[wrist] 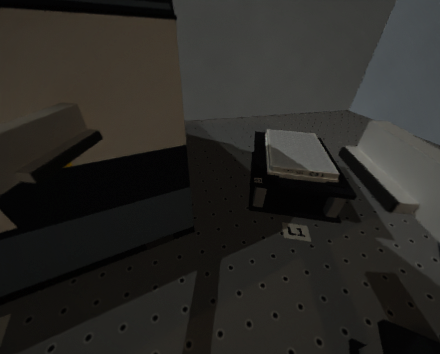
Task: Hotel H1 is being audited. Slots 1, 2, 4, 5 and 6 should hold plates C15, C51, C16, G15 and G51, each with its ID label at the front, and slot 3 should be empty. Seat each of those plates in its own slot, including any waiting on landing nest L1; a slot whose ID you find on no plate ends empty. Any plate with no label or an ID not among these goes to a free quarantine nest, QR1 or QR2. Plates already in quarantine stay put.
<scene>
I see a black instrument (123,72) and a landing nest L1 (291,185).
</scene>
